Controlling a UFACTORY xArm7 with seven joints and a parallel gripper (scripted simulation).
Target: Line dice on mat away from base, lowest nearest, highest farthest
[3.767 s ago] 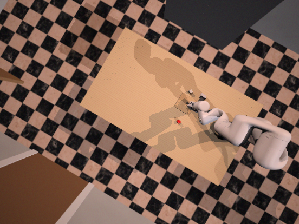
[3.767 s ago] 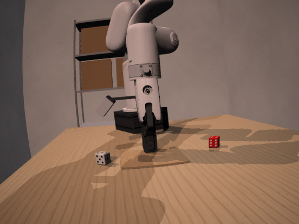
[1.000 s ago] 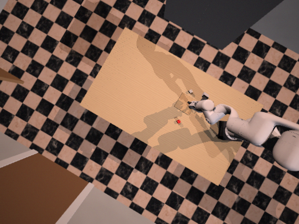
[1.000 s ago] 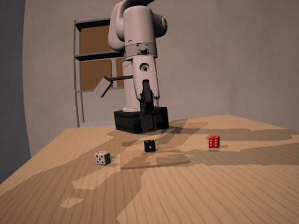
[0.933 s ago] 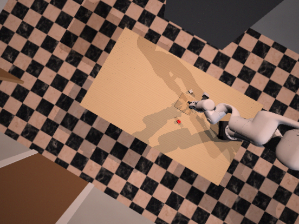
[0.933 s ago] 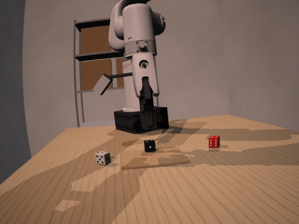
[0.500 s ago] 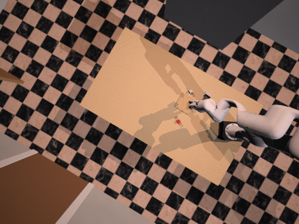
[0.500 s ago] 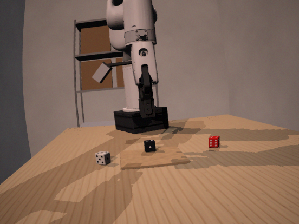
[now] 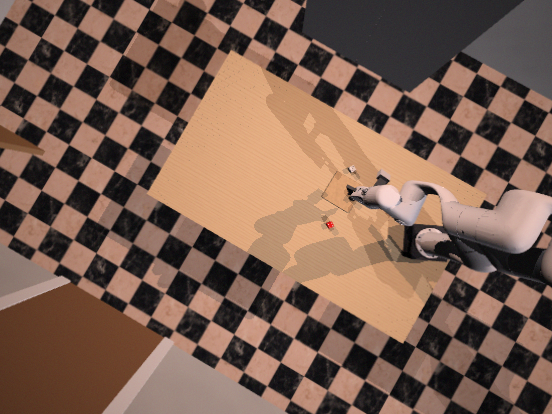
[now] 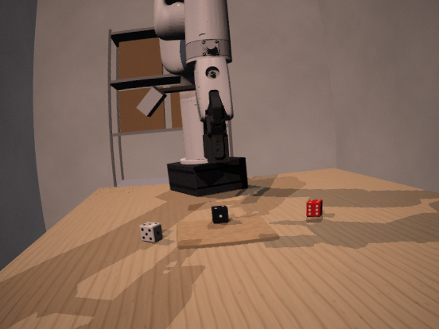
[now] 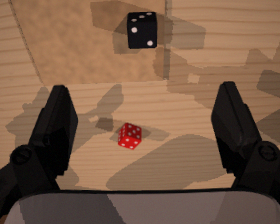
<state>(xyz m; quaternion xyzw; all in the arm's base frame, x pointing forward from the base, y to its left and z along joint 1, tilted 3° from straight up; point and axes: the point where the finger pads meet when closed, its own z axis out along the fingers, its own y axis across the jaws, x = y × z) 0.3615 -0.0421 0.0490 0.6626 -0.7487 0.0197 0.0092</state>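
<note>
Now: hand 120 mm to the left of the white die, 100 mm above it and 60 mm short of it. From my hand the other things lie so: thin mat (110 mm below, 50 mm ahead, 10 mm to the right); red die (160 mm to the left, 100 mm below, 40 mm ahead); black die (100 mm below).
</note>
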